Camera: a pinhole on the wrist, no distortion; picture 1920 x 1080 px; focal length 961.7 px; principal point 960.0 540.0 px. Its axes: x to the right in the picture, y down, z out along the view. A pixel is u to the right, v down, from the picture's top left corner.
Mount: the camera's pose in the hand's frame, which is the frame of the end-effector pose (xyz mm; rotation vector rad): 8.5 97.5 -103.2 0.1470 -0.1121 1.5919
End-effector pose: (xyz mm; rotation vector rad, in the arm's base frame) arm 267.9 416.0 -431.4 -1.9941 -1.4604 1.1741
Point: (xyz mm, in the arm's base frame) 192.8 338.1 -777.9
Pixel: 1512 418
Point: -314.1 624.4 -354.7
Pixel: 176 427
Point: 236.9 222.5 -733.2
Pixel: 1711 779
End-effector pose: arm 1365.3 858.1 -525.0 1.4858 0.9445 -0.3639
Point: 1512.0 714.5 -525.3
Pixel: 1093 446
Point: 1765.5 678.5 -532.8
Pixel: 1555 73
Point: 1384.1 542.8 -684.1
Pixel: 642 547
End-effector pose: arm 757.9 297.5 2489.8 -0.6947 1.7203 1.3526
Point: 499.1 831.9 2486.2
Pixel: 1609 240
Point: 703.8 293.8 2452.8
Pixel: 398 91
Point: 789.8 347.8 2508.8
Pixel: 556 785
